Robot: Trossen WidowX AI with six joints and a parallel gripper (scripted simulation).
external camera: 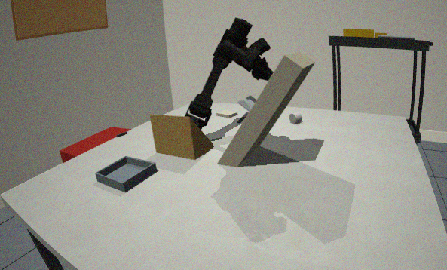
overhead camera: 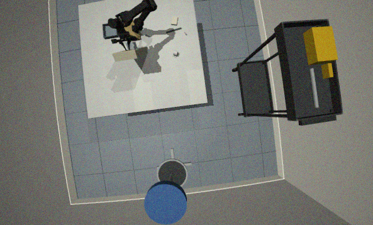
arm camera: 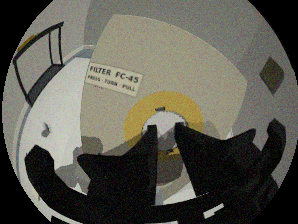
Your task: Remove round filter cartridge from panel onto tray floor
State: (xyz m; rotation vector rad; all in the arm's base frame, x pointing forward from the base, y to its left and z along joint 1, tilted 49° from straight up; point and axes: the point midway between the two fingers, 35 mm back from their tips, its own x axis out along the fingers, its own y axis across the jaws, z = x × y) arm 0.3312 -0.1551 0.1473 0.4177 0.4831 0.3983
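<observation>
My gripper tip is 1 cm short of the white filter cartridge and 1 cm above it. From my gripper tip the other things lie so: grey tray: 41 cm behind, 30 cm to the right, 24 cm below; then flat beige tile: 44 cm behind, 40 cm to the left, 24 cm below; then beige service panel: 8 cm below, 4 cm behind.
</observation>
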